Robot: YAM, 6 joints.
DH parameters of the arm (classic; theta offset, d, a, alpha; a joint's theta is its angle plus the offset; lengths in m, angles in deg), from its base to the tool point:
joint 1: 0 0.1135 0.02 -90
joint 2: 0 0 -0.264 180
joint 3: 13.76 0 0.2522 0
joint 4: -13.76 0 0.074 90
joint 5: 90 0 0 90
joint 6: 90 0.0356 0 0
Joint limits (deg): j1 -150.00..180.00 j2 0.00..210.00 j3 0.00..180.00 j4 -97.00..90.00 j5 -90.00..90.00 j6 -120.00..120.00
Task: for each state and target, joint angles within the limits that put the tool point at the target. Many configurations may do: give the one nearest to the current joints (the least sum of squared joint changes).
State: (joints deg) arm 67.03 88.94 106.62 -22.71 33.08 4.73
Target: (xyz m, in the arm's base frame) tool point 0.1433 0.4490 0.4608
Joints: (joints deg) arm 74.34 116.20 127.10 -8.08 28.14 4.73
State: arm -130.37 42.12 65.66 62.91 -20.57 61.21
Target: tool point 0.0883 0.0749 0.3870
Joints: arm -131.94 0.00 31.50 85.59 -26.03 61.21
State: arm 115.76 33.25 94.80 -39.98 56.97 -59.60
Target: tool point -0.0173 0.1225 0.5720
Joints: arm 111.67 60.09 102.76 -30.74 54.97 -59.60
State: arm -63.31 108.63 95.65 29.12 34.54 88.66
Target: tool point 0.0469 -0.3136 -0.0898
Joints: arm -77.79 146.98 54.47 17.04 35.10 88.66
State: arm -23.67 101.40 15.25 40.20 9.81 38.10
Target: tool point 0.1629 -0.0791 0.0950
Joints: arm -23.73 78.94 2.86 46.20 11.13 38.10
